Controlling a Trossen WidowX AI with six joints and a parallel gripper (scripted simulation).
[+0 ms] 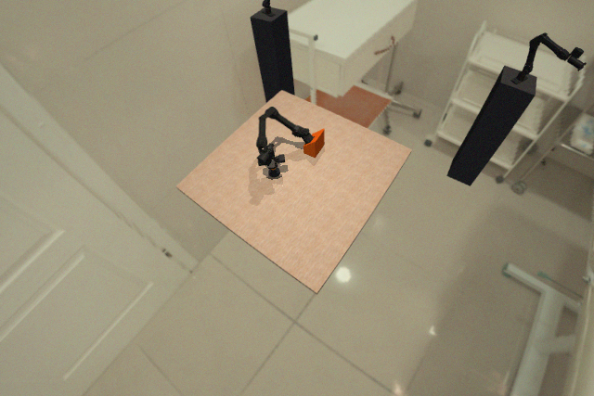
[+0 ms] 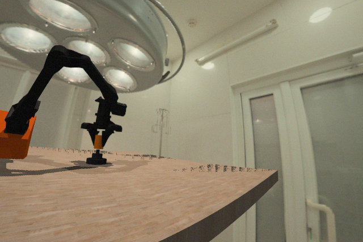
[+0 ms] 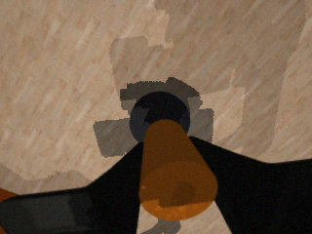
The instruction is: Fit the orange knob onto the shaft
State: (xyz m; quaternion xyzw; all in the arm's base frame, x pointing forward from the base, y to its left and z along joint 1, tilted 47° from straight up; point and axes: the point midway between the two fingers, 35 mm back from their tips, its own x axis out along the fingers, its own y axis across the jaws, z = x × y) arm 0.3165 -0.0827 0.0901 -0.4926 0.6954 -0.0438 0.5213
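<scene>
The dark round pedestal lies 40 mm below my gripper tip. From my gripper tip the other things lie so: orange knob 20 mm above.
</scene>
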